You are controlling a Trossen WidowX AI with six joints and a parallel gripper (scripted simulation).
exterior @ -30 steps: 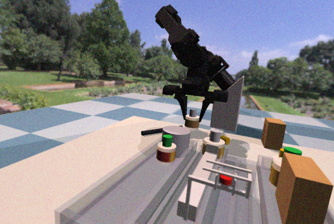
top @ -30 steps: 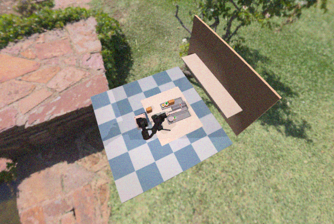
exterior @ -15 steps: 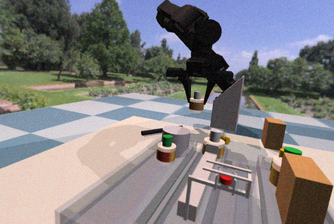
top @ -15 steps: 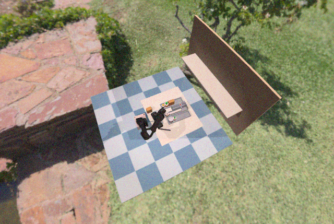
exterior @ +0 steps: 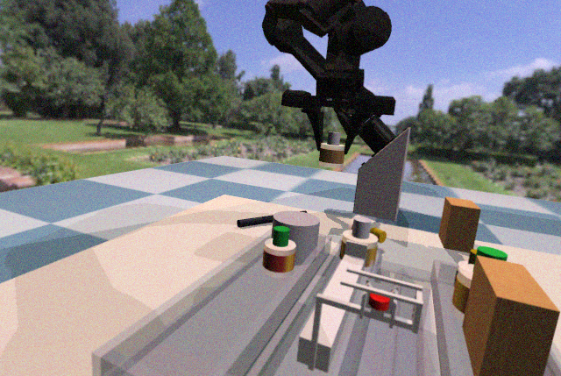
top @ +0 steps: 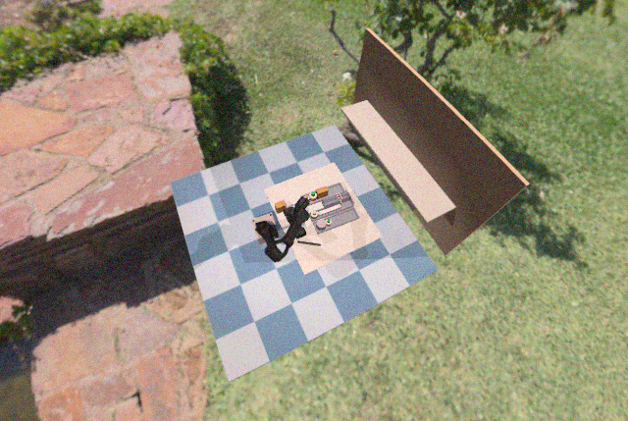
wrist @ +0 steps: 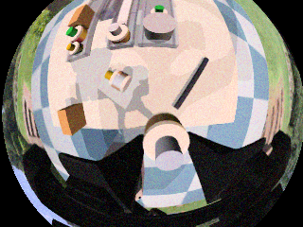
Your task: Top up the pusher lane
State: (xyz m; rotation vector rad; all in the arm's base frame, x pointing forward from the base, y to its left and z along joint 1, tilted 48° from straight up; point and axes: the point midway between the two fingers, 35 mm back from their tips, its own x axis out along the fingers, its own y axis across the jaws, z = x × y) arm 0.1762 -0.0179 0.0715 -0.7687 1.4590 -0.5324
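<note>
Now: gripper tip 17 cm short of the grey cylinder, 10 cm above it and 2 cm to the right of it. From my gripper tip the other things lie so: black rod: 12 cm below, 7 cm to the right, 7 cm ahead.
</note>
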